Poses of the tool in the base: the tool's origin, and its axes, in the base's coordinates. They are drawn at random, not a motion.
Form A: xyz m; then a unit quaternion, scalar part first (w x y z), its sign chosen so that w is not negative.
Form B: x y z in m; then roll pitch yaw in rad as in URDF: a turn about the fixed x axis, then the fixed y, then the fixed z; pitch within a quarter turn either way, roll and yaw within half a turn. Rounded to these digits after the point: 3 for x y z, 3 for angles.
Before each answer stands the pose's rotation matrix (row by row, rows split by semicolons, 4 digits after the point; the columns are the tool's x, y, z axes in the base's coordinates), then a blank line. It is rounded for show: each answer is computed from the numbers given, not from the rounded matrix.
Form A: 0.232 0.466 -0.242 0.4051 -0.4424 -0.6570 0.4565
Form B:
-0.2803 0.2115 -0.9363; 0.9513 0.1917 -0.2414; 0.1284 -0.9584 -0.2549

0.232 0.466 -0.242 -1.831 -0.129 1.857
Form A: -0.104 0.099 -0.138 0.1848 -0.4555 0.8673 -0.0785
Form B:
-0.5167 -0.7611 0.3921; -0.8191 0.5727 0.0322; -0.2490 -0.3045 -0.9194

-0.104 0.099 -0.138 -2.822 0.252 -2.134
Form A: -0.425 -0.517 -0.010 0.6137 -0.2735 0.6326 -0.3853
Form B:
-0.0972 0.1269 0.9871; -0.8189 0.5535 -0.1518; -0.5657 -0.8231 0.0501

-0.425 -0.517 -0.010 -1.510 0.601 -1.689
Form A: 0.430 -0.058 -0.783 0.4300 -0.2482 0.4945 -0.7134
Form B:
-0.5070 0.3681 0.7794; -0.8590 -0.1411 -0.4921; -0.0711 -0.9190 0.3877

0.430 -0.058 -0.783 -1.172 0.071 -2.104
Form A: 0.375 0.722 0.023 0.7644 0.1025 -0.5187 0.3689
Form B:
0.1897 -0.6703 -0.7174; 0.4577 0.7068 -0.5394; 0.8687 -0.2260 0.4409

0.375 0.722 0.023 -0.474 -1.052 1.178
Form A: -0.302 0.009 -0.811 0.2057 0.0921 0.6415 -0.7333
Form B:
-0.8984 0.4198 0.1288; -0.1835 -0.0924 -0.9787; -0.3990 -0.9029 0.1600

-0.302 0.009 -0.811 -1.395 0.410 -2.940
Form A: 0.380 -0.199 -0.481 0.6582 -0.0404 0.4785 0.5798
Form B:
-0.1303 -0.8019 0.5831; 0.7246 0.3244 0.6081; -0.6768 0.5017 0.5388

0.380 -0.199 -0.481 0.750 0.743 1.749
